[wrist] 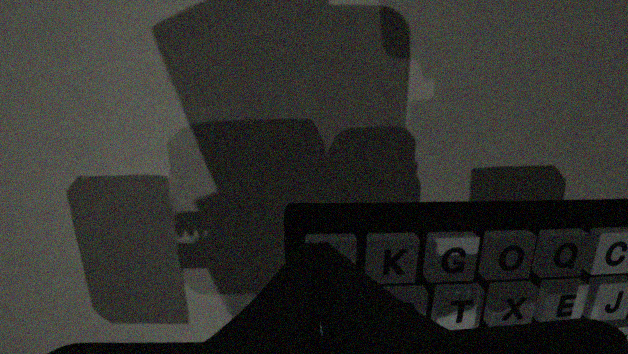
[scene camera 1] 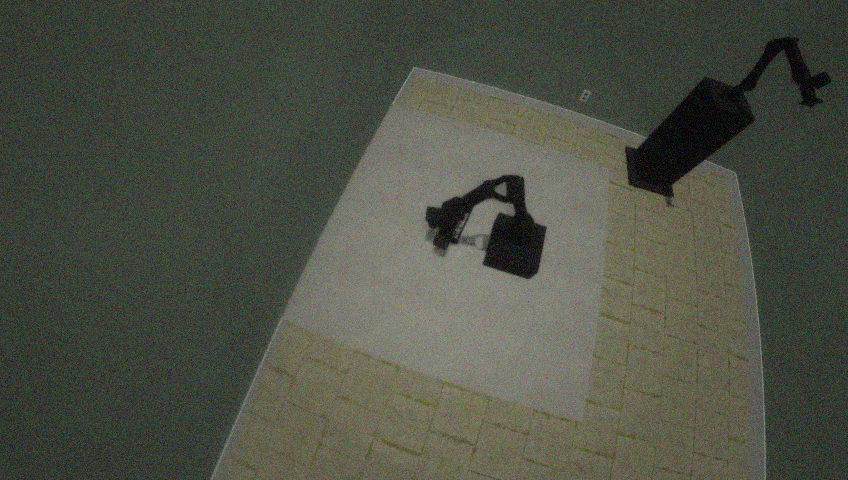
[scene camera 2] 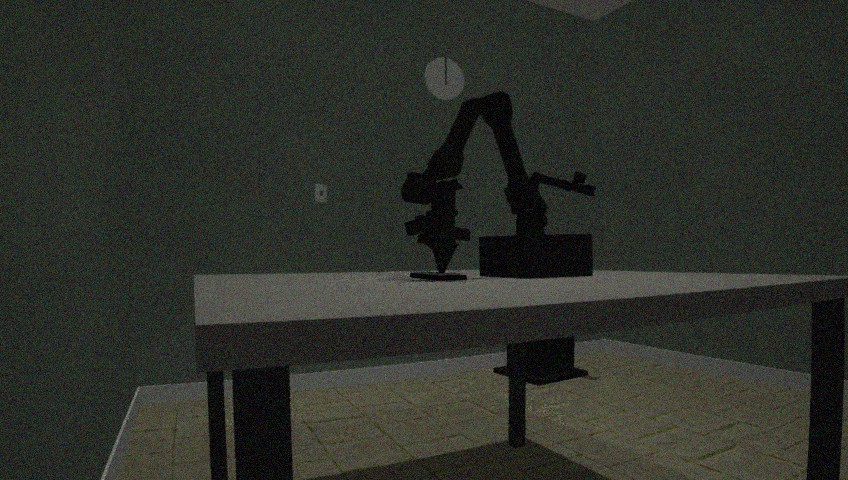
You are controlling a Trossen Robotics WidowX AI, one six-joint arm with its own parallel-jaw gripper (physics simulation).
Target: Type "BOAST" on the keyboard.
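Frame: origin at the arm's base, x back, y right, z up, level; metres.
Seen in the pictures: gripper, fingertip midpoint: [wrist: 315,255] [scene camera 1: 445,236] [scene camera 2: 441,273]; arm's base, link origin: [scene camera 1: 521,235] [scene camera 2: 529,235].
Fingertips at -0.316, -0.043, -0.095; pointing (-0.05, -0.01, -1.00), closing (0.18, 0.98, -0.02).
Observation:
Offsets run from my fingertips to a thing's middle, as dx, dy, dz. Level surfaces: height alone.
The black keyboard {+0.042, +0.092, -0.008} [scene camera 2: 455,277] [wrist: 410,216] lies flat on the table. In the wrist view, its top row shows K {+0.008, +0.025, -0.003} [wrist: 395,261], G {+0.012, +0.045, -0.003} [wrist: 453,260], O {+0.016, +0.066, -0.003} [wrist: 511,258], Q and C, with T, X, E and J below. My gripper [scene camera 2: 441,271] [wrist: 315,255] is shut and empty, pointing down. Its tips are at the top row's leftmost key {+0.004, +0.005, -0.003} [wrist: 342,245], left of K, and cover that key's letter. I cannot tell whether they press it. The fingers hide the lower left keys. B, A and S do not show. In scene camera 1 the arm largely hides the keyboard.
The white table {dz -0.016} [scene camera 1: 386,297] [scene camera 2: 333,297] carries the arm's black base box [scene camera 1: 514,246] [scene camera 2: 535,255] beside the keyboard. A second arm on a tall black pedestal [scene camera 1: 690,136] stands beyond the table. Shadows of the arm fall over the table and keys.

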